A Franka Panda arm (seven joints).
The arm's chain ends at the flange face. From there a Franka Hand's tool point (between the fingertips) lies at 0.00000 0.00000 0.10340 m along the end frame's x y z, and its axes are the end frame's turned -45 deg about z.
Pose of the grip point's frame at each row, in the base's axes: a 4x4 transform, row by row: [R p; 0 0 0 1], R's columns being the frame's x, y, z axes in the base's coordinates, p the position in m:
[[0.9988 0.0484 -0.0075 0.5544], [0.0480 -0.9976 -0.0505 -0.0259], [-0.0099 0.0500 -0.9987 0.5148], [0 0 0 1]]
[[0.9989 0.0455 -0.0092 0.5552], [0.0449 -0.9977 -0.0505 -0.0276], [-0.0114 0.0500 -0.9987 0.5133], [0 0 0 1]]
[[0.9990 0.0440 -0.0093 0.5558], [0.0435 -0.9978 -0.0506 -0.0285], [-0.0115 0.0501 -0.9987 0.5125], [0 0 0 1]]
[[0.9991 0.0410 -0.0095 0.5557], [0.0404 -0.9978 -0.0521 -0.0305], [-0.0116 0.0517 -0.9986 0.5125], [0 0 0 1]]
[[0.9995 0.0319 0.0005 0.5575], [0.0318 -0.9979 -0.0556 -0.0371], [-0.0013 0.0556 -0.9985 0.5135], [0 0 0 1]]
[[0.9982 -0.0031 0.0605 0.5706], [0.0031 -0.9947 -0.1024 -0.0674], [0.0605 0.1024 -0.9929 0.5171], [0 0 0 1]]
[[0.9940 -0.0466 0.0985 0.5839], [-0.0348 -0.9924 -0.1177 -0.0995], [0.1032 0.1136 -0.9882 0.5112], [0 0 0 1]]
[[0.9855 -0.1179 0.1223 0.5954], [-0.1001 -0.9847 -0.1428 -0.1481], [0.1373 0.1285 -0.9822 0.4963], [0 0 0 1]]
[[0.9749 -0.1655 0.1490 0.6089], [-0.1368 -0.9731 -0.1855 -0.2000], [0.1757 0.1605 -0.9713 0.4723], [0 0 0 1]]
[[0.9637 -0.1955 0.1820 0.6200], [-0.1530 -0.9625 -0.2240 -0.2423], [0.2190 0.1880 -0.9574 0.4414], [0 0 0 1]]
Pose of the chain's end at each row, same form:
[[0.7405 -0.6720 -0.0075 0.5552], [-0.6715 -0.7394 -0.0505 -0.0207], [0.0284 0.0424 -0.9987 0.6181], [0 0 0 1]]
[[0.7385 -0.6742 -0.0092 0.5562], [-0.6737 -0.7372 -0.0505 -0.0224], [0.0273 0.0434 -0.9987 0.6166], [0 0 0 1]]
[[0.7375 -0.6753 -0.0093 0.5568], [-0.6748 -0.7363 -0.0506 -0.0233], [0.0273 0.0436 -0.9987 0.6158], [0 0 0 1]]
[[0.7355 -0.6775 -0.0095 0.5567], [-0.6770 -0.7341 -0.0521 -0.0251], [0.0284 0.0448 -0.9986 0.6158], [0 0 0 1]]
[[0.7293 -0.6842 0.0005 0.5574], [-0.6831 -0.7281 -0.0556 -0.0314], [0.0384 0.0402 -0.9985 0.6167], [0 0 0 1]]
[[0.7036 -0.7080 0.0605 0.5643], [-0.7012 -0.7056 -0.1024 -0.0568], [0.1152 0.0296 -0.9929 0.6198], [0 0 0 1]]
[[0.6699 -0.7358 0.0985 0.5737], [-0.7263 -0.6771 -0.1177 -0.0873], [0.1533 0.0074 -0.9882 0.6134], [0 0 0 1]]
[[0.6135 -0.7802 0.1223 0.5828], [-0.7671 -0.6255 -0.1428 -0.1333], [0.1879 -0.0062 -0.9822 0.5979], [0 0 0 1]]
[[0.5723 -0.8064 0.1490 0.5935], [-0.7848 -0.5914 -0.1855 -0.1808], [0.2377 -0.0107 -0.9713 0.5727], [0 0 0 1]]
[[0.5432 -0.8197 0.1820 0.6012], [-0.7888 -0.5724 -0.2240 -0.2191], [0.2878 -0.0219 -0.9574 0.5404], [0 0 0 1]]

